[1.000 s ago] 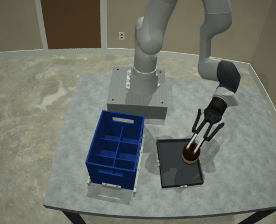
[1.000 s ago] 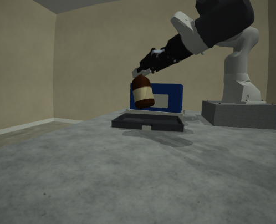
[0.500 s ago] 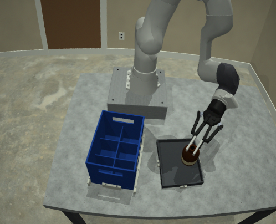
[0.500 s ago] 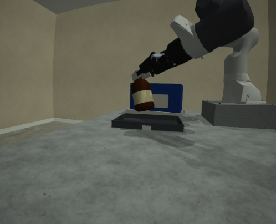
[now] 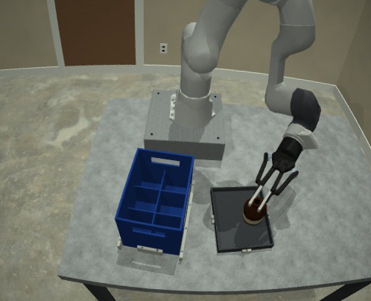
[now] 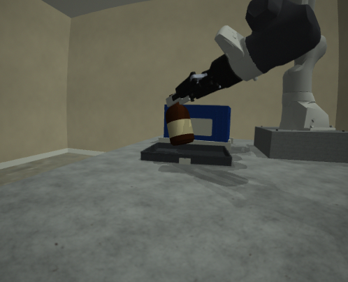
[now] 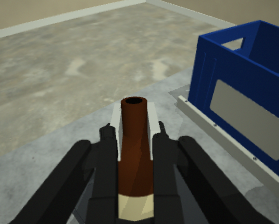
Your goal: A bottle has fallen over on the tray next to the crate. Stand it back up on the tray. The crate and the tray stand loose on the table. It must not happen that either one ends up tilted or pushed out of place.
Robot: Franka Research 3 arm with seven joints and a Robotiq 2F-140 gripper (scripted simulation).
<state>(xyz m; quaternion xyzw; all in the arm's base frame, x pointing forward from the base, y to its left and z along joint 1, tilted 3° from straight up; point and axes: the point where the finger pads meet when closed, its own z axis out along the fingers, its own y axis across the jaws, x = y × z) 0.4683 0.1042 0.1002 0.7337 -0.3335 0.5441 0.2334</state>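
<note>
The brown bottle lies 60 mm below my hand. Round my hand: blue crate: 290 mm to the right, 100 mm behind, 90 mm below; then dark grey tray: 160 mm below, 40 mm behind, 10 mm to the right.
</note>
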